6 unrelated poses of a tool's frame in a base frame.
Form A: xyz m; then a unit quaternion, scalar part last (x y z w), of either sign.
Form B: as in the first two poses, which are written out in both.
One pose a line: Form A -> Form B
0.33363 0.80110 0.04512 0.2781 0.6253 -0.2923 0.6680 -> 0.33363 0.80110 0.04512 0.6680 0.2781 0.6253 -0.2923
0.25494 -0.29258 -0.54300 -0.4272 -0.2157 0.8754 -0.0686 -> 0.25494 -0.29258 -0.54300 0.0686 0.4272 0.2157 -0.8754
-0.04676 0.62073 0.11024 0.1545 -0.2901 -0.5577 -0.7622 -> -0.04676 0.62073 0.11024 0.7622 -0.1545 0.2901 0.5577
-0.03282 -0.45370 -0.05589 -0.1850 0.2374 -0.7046 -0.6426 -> -0.03282 -0.45370 -0.05589 0.6426 0.1850 -0.2374 0.7046
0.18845 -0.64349 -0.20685 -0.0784 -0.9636 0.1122 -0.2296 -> 0.18845 -0.64349 -0.20685 0.2296 0.0784 0.9636 -0.1122
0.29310 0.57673 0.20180 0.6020 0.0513 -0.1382 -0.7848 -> 0.29310 0.57673 0.20180 0.7848 -0.6020 -0.0513 0.1382
